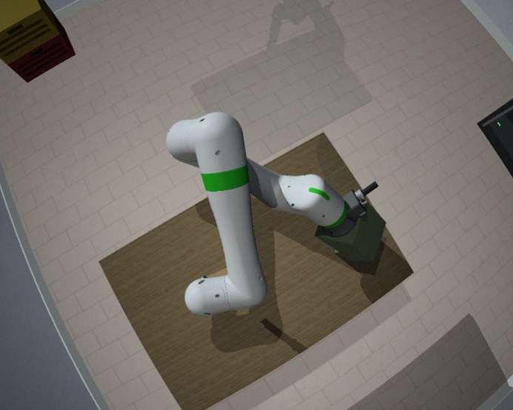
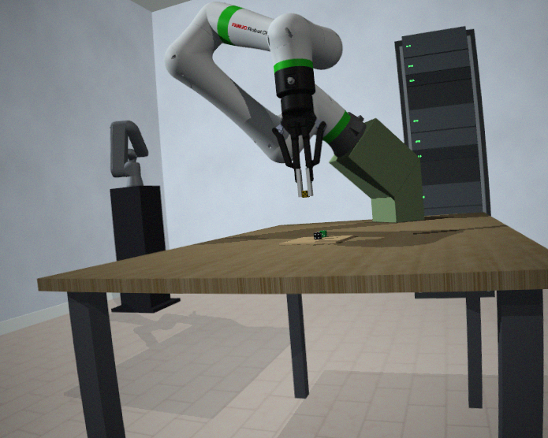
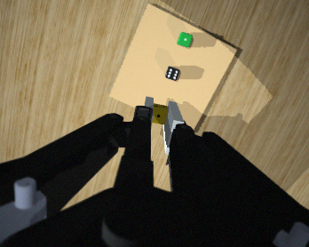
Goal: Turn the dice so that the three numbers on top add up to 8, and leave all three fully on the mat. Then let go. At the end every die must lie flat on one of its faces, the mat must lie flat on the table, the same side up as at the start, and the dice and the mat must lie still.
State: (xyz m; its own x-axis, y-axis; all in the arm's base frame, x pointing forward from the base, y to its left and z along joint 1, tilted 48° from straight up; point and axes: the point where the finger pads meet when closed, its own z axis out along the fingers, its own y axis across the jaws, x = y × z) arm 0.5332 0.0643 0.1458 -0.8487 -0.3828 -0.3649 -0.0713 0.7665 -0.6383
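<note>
Right now the black die is 13 cm below my hand, 4 cm behind it and 1 cm to the left of it. From my hand the other things lie so: tan mat 14 cm below, 4 cm behind, 1 cm to the left; yellow die 3 cm below; green die 13 cm below, 8 cm behind, 2 cm to the left.
</note>
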